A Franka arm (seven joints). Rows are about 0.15 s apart.
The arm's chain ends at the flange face. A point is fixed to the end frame.
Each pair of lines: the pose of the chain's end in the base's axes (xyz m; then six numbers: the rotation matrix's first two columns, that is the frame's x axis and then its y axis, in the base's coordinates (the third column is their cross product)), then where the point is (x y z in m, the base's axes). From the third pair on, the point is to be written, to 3 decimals.
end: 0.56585 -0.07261 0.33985 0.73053 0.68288 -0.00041 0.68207 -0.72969 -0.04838
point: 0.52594 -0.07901 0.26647
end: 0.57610 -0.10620 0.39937 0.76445 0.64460 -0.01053 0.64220 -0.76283 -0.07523
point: 0.53408 -0.10952 0.32697
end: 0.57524 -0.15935 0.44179 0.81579 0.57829 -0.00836 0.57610 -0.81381 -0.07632
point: 0.533 -0.159 0.369
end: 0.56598 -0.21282 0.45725 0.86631 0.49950 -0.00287 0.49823 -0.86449 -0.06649
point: 0.525 -0.209 0.384
